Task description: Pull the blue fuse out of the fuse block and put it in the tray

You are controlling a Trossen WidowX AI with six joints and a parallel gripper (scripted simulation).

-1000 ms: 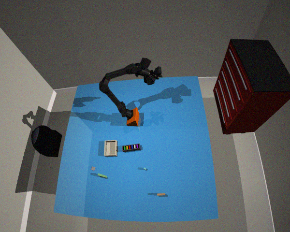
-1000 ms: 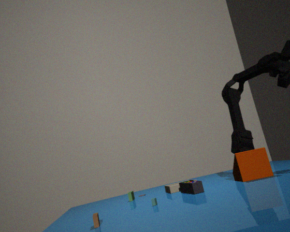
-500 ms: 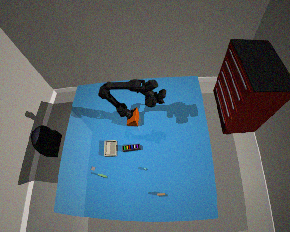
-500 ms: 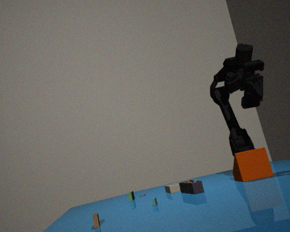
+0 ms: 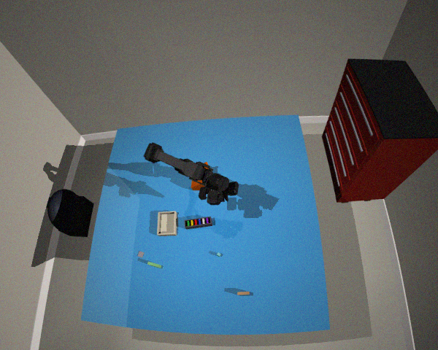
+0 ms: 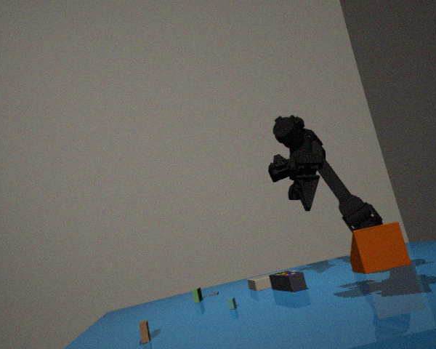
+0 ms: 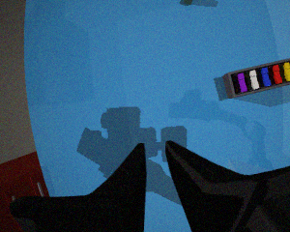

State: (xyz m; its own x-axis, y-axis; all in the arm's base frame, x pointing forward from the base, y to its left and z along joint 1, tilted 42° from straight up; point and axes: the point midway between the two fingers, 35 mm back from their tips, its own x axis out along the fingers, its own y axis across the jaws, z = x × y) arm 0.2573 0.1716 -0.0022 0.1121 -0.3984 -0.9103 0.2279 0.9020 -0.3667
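Right now the blue fuse is 3 cm ahead of my gripper tip, 16 cm to the right of it and 16 cm below it. Round my gripper tip: beige tray: 1 cm ahead, 34 cm to the right, 18 cm below.
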